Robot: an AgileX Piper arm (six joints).
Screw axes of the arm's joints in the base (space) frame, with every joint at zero. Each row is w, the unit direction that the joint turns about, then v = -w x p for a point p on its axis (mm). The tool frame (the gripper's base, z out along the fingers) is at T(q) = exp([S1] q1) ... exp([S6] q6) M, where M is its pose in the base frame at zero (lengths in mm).
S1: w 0 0 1 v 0.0 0.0 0.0
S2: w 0 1 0 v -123.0 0.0 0.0
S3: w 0 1 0 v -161.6 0.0 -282.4
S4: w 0.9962 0 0.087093 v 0.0 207.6 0.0
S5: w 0 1 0 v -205.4 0.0 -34.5
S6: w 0.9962 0 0.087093 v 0.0 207.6 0.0
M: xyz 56.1 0.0 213.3 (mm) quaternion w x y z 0.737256 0 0.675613 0
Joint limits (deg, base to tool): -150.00..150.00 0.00..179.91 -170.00..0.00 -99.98..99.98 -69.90..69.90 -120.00..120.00
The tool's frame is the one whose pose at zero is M.
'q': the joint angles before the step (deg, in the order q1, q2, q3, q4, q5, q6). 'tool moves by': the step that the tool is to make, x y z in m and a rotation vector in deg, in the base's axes. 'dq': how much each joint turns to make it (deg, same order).
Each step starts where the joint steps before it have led.
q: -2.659 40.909 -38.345 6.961 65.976 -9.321
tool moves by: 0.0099 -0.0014 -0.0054 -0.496 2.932 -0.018
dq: -0.019 3.311 -0.140 -0.613 -0.262 -0.045
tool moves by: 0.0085 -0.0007 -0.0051 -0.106 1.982 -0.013
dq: -0.003 2.704 0.007 -0.169 -0.733 -0.070
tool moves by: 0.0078 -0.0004 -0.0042 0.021 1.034 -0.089
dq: 0.034 2.246 0.003 -0.014 -1.221 -0.008
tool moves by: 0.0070 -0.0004 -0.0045 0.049 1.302 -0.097
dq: -0.004 2.185 -0.011 0.000 -0.876 0.000
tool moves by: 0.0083 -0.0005 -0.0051 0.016 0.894 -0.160
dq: 0.002 2.400 0.007 0.000 -1.521 0.001
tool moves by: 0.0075 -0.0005 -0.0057 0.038 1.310 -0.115
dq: -0.029 2.412 0.006 0.012 -1.111 -0.035
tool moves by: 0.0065 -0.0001 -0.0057 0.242 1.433 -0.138
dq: 0.000 2.257 0.003 0.201 -0.822 0.003
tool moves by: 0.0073 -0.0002 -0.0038 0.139 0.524 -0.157
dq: 0.014 2.078 -0.319 0.160 -1.237 -0.007
